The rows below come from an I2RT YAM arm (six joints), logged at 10 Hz.
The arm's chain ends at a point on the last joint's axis. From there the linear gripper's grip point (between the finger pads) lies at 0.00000 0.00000 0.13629 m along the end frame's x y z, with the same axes.
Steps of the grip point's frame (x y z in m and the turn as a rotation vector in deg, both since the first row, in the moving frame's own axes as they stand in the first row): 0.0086, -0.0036, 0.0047, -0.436, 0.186, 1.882; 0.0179, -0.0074, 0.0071, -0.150, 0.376, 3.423; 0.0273, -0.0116, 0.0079, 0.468, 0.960, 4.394; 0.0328, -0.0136, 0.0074, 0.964, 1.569, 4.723; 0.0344, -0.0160, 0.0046, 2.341, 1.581, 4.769; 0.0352, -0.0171, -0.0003, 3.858, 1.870, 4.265; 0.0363, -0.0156, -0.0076, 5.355, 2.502, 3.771; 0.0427, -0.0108, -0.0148, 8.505, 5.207, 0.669; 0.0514, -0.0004, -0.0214, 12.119, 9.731, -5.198
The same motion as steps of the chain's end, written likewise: 0.0082, -0.0046, 0.0047, -0.436, 0.186, 1.882; 0.0170, -0.0078, 0.0071, -0.150, 0.376, 3.423; 0.0250, -0.0106, 0.0079, 0.468, 0.960, 4.394; 0.0290, -0.0115, 0.0075, 0.964, 1.569, 4.723; 0.0304, -0.0106, 0.0048, 2.341, 1.581, 4.769; 0.0304, -0.0081, 0.0001, 3.858, 1.870, 4.265; 0.0299, -0.0031, -0.0069, 5.355, 2.502, 3.771; 0.0303, 0.0093, -0.0127, 8.505, 5.207, 0.669; 0.0299, 0.0291, -0.0164, 12.119, 9.731, -5.198
